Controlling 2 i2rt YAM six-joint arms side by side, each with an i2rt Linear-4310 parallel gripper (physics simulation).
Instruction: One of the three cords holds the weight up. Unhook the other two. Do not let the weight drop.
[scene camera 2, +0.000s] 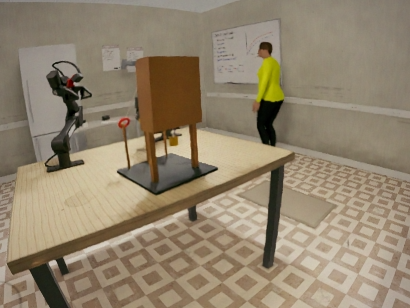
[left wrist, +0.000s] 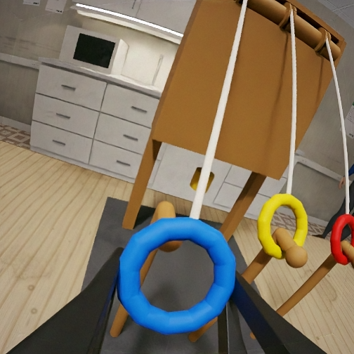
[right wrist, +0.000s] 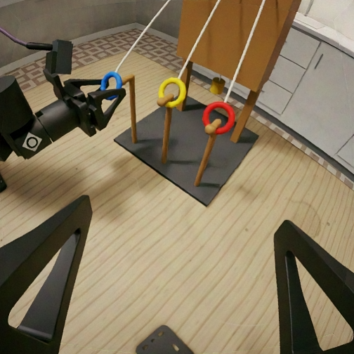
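Where they show: right gripper, fingertip midpoint: (scene camera 2: 85, 96); left arm's base, link origin: (scene camera 2: 166, 137); right arm's base, link origin: (scene camera 2: 65, 166).
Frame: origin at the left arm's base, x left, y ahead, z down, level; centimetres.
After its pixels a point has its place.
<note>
The blue ring (left wrist: 130, 275) (right wrist: 103, 84) on its white cord (left wrist: 220, 115) is off its peg, held in front of the peg's tip (left wrist: 172, 245). My left gripper (left wrist: 174, 265) (right wrist: 116, 86) is shut on this ring. The yellow ring (left wrist: 263, 225) (right wrist: 172, 80) and red ring (left wrist: 336, 240) (right wrist: 218, 105) (scene camera 2: 119, 123) @[y 37.8, x -44.5, z -21.1 cm] hang around their pegs. The yellow weight (scene camera 2: 173, 141) @[y 57.8, x -32.3, z -14.3 cm] (left wrist: 195, 181) (right wrist: 217, 86) hangs below the brown box (scene camera 2: 172, 92) @[y 60.7, x -33.1, z -32.0 cm] (left wrist: 200, 100). My right gripper (right wrist: 188, 217) (scene camera 2: 86, 86) is open and empty, away from the rings. The box hides the inner cords.
The box and pegs stand on a dark base plate (scene camera 2: 195, 172) @[y 60.6, x -25.3, z -1.0 cm] (left wrist: 100, 240) (right wrist: 175, 132) on the wooden table (scene camera 2: 75, 200) @[y 48.8, x -69.9, z 0.0 cm]. The box's legs (scene camera 2: 194, 145) @[y 56.6, x -21.9, z -10.2 cm] rise close behind the pegs. A person (scene camera 2: 270, 80) stands beyond the table near a whiteboard (scene camera 2: 235, 50).
</note>
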